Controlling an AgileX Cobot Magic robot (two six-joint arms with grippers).
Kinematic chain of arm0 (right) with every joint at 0, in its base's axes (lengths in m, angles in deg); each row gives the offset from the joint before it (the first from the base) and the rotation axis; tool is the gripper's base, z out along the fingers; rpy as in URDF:
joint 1: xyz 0 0 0.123 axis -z
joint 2: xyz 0 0 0 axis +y
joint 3: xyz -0.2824 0 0.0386 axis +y
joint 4: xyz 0.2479 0 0.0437 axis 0.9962 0 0.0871
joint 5: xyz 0 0 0 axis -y
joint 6: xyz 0.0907 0 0.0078 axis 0.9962 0 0.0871
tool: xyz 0 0 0 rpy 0 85 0
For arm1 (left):
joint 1: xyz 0 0 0.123 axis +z
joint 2: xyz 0 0 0 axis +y
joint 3: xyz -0.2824 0 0.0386 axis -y
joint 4: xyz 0.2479 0 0.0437 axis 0.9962 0 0.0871
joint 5: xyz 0 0 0 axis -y
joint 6: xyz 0.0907 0 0.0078 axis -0.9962 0 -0.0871
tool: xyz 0 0 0 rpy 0 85 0
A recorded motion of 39 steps. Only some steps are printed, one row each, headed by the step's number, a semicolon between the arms.
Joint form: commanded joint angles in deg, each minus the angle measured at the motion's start. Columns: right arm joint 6, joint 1, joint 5, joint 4, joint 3, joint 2; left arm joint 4, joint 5, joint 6, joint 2, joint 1, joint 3.
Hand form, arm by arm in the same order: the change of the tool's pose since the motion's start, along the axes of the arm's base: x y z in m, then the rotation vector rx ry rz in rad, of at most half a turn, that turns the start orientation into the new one. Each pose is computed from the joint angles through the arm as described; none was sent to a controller.
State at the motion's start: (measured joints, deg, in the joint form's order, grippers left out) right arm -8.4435 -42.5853 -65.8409 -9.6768 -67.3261 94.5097; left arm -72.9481 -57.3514 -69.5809 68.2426 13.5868 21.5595
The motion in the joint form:
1: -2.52 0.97 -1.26 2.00 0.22 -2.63; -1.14 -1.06 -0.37 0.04 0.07 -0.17
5: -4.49 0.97 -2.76 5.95 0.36 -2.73; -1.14 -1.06 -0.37 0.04 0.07 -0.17
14: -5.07 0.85 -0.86 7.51 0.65 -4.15; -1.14 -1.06 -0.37 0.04 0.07 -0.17
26: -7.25 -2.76 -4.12 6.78 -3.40 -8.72; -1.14 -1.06 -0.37 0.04 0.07 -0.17
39: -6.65 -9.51 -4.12 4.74 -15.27 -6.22; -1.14 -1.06 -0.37 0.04 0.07 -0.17
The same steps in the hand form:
1: -0.0048 -0.0074 0.0124 0.0313 0.0091 0.0110; -0.0004 -0.0012 0.0011 -0.0253 -0.0024 -0.0022
5: -0.0109 -0.0053 0.0116 0.0584 0.0729 0.0185; -0.0004 -0.0012 0.0011 -0.0253 -0.0024 -0.0022
14: -0.0136 -0.0037 0.0177 0.1120 0.0506 0.0260; -0.0004 -0.0012 0.0011 -0.0253 -0.0024 -0.0022
26: -0.0309 0.0033 0.0584 0.1588 -0.0234 0.1329; -0.0004 -0.0012 0.0011 -0.0253 -0.0024 -0.0022
39: -0.0367 0.0452 0.1025 0.2528 -0.1543 0.2529; -0.0004 -0.0012 0.0011 -0.0253 -0.0024 -0.0022

